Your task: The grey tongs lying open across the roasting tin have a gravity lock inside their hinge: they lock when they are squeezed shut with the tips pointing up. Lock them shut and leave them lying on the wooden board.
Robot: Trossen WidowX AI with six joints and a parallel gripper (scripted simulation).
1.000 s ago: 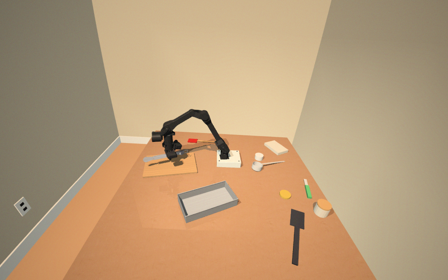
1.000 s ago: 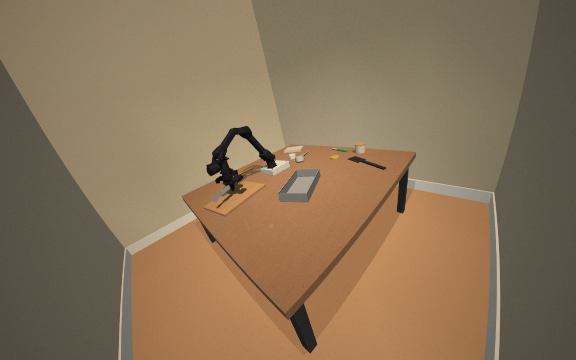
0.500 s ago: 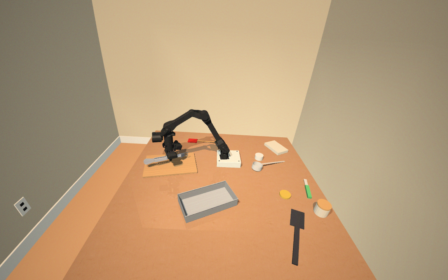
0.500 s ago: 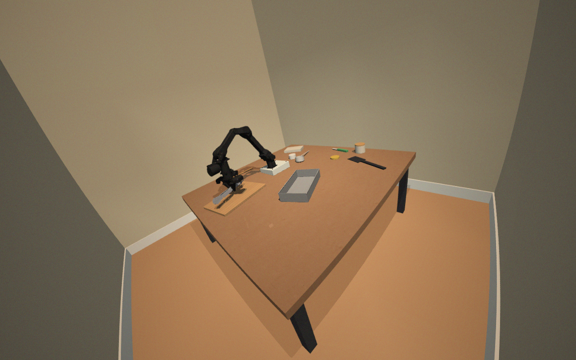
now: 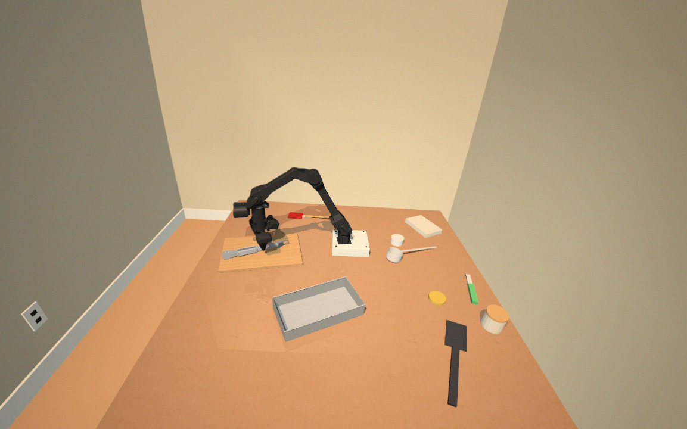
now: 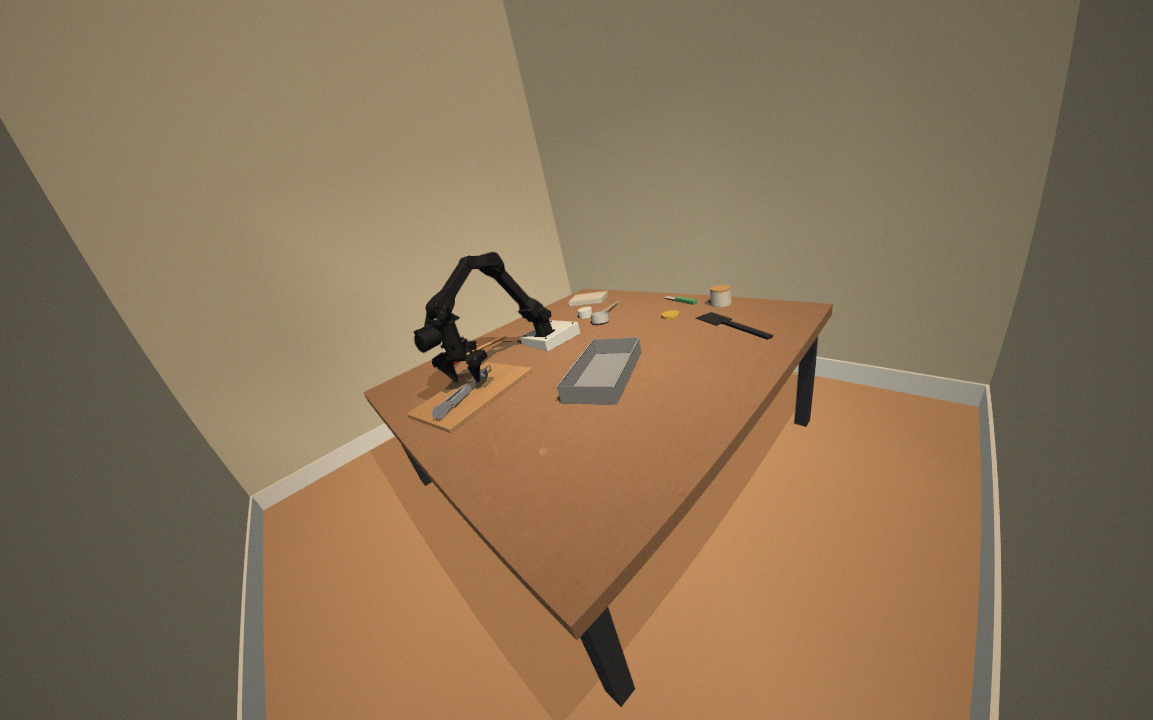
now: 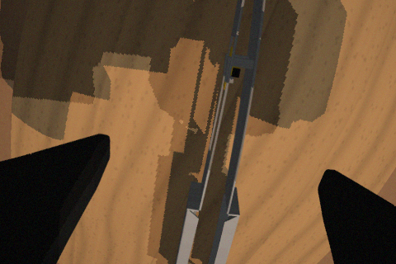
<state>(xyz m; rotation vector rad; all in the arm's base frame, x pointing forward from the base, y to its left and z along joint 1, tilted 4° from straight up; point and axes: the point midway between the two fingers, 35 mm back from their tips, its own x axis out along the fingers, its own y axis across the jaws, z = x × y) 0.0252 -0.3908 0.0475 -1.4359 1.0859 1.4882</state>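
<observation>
Now: the wooden board 40 mm below my gripper tip. Also, from my gripper tip: yellow disc (730 mm to the left, 350 mm ahead, 40 mm below); grey roasting tin (370 mm ahead, 240 mm to the left, 20 mm below); red-handled spatula (330 mm behind, 230 mm to the left, 40 mm below).
</observation>
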